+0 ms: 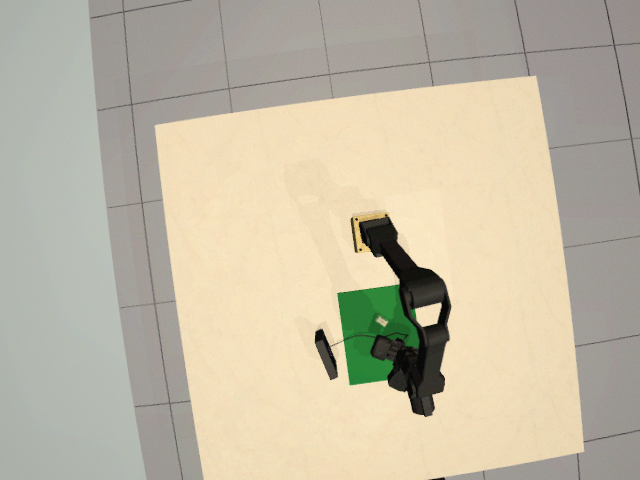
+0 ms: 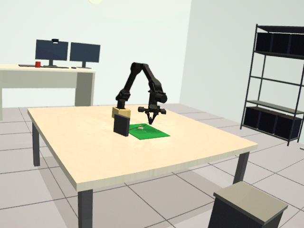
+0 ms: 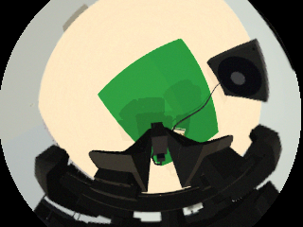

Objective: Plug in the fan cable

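Right now the four-pin header is 7 cm behind my gripper tip, 6 cm below it and 3 cm to the right of it. From my gripper tip the other things lie so: green board 8 cm below, 4 cm to the right, 3 cm behind; dark plug 1 cm behind, 1 cm above; black fan 21 cm to the right, 2 cm behind.
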